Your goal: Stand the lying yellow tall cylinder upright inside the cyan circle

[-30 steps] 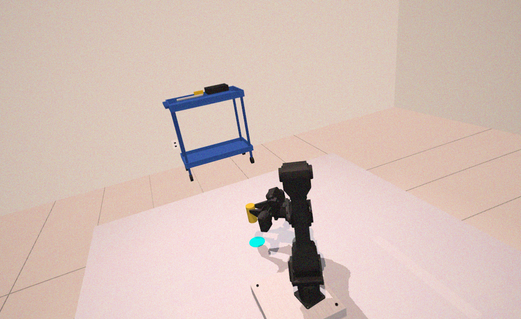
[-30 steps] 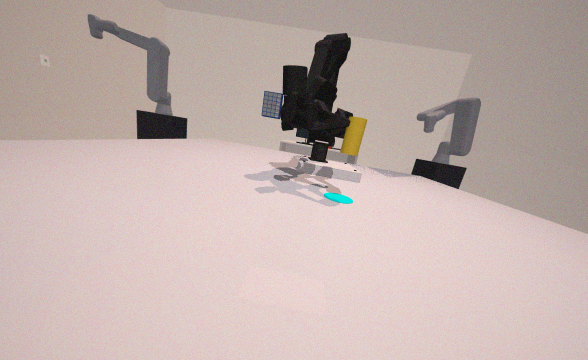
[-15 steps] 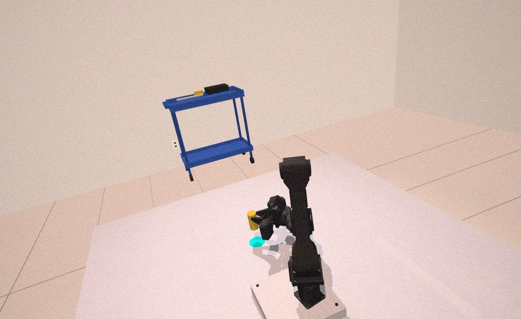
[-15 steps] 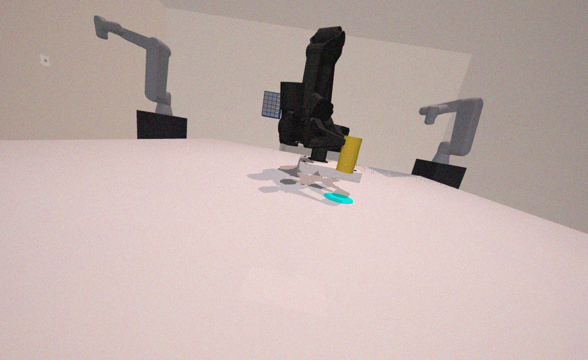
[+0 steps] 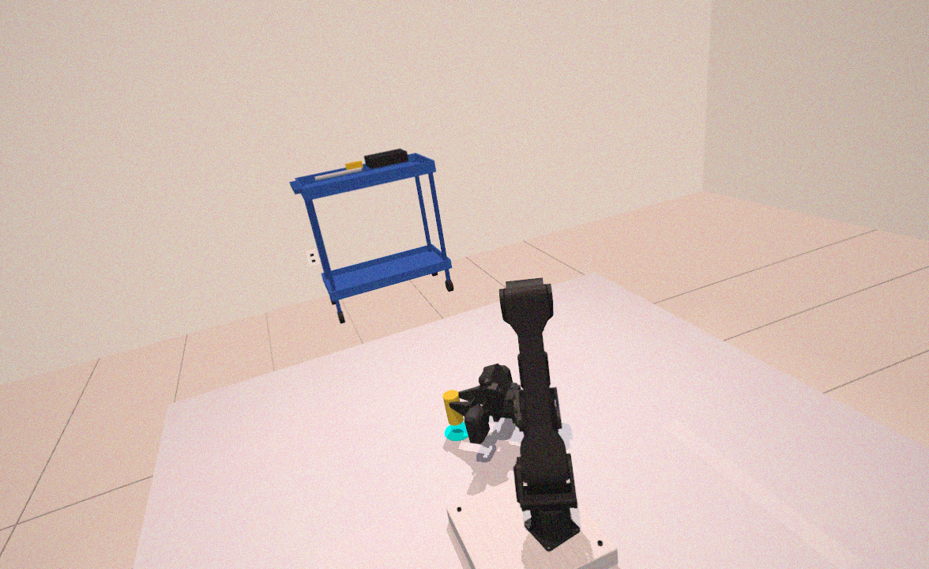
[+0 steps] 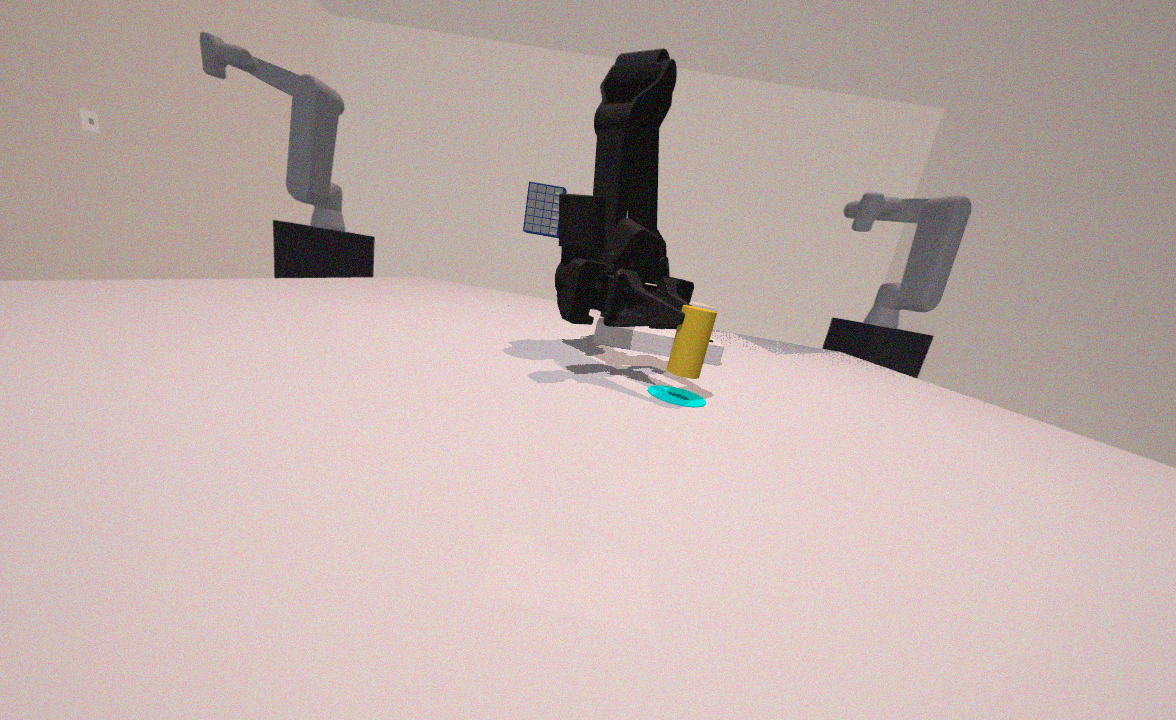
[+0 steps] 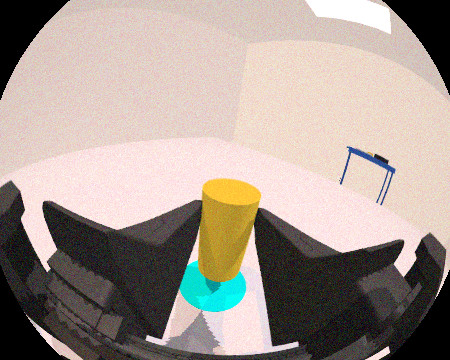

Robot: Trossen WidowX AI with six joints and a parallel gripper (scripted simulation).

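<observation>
Now: gripper tip 2 cm above the yellow tall cylinder. Round my gripper tip: cyan circle: 8 cm below.
</observation>
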